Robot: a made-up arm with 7 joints.
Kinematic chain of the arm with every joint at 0, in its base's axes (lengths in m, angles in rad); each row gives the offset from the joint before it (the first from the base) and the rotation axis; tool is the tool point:
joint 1: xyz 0 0 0.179 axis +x
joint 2: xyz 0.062 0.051 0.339 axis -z
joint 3: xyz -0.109 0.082 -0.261 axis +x
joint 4: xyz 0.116 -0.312 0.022 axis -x
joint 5: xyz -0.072 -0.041 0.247 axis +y
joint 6: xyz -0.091 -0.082 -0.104 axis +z
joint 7: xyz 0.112 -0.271 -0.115 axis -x
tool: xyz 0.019 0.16 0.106
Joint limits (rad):
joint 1: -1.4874..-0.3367
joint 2: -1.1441..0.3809
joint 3: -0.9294..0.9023
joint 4: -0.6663..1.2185
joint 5: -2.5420..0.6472
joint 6: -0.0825..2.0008
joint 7: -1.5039..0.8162
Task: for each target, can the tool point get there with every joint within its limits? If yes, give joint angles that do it. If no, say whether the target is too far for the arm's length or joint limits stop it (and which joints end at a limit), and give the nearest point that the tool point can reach.
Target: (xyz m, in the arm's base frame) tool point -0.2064 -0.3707 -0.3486
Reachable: no: joint limits stop it (at a limit: joint 1, joint 2, joint 3, joint 4, joint 5, joint 6, joint 7) | nearest point -0.1431 -0.4244 -0.3626 | short by 0.084 m
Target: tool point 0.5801 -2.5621 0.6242
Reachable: no: too far | nearest point 0.2195 -0.7307 0.3439 | short by 1.887 m
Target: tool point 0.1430 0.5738 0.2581
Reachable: yes | joints -1.1790 -0.8030 -0.7385 0.1711 -1.3454 0.6153 0.3798
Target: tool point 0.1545 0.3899 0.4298
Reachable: yes | joints -0.4532 0.1809 -0.7659 0.5076 -0.8468 1.5980 -0.8563
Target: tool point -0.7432 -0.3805 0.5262
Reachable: no: joint limits stop it (at a limit: joint 2, joint 4, joint 5, joint 7) | nearest point -0.4573 -0.3802 0.5259 | short by 0.286 m
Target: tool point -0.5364 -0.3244 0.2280
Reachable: no: joint limits stop it (at a limit: joint 1, joint 2, joint 3, joint 5, joint 7) | nearest point -0.4177 -0.3878 0.2546 | short by 0.137 m
